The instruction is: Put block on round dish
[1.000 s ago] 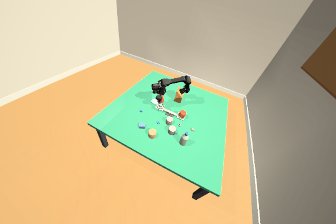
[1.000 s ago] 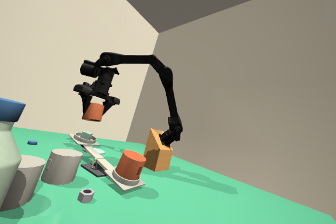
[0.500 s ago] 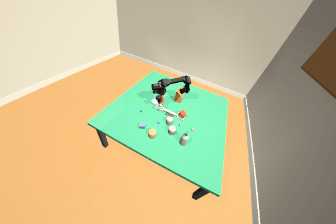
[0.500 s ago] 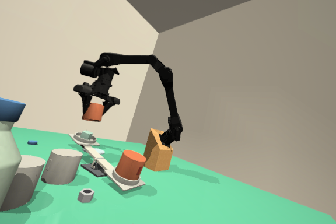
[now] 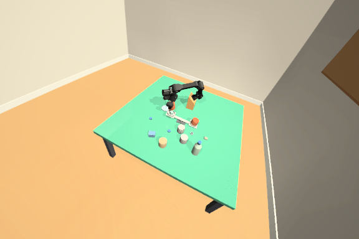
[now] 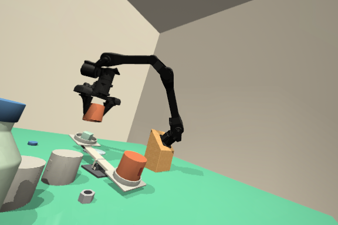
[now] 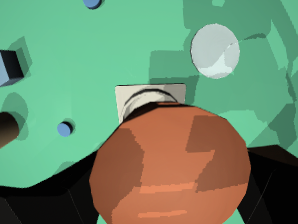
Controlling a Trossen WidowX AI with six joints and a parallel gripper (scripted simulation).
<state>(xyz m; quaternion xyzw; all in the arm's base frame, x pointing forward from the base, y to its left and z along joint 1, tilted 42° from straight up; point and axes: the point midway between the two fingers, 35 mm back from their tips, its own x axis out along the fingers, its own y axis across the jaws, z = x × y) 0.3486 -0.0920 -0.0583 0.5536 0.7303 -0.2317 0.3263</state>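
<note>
Now: the pale green block 1 cm to the left of my gripper tip and 8 cm below it. From my gripper tip the other things lie so: balance (3 cm behind, 13 cm to the left, 13 cm below); blue block (29 cm ahead, 1 cm to the right, 15 cm below); pale round dish (10 cm behind, 11 cm to the right, 17 cm below).
</note>
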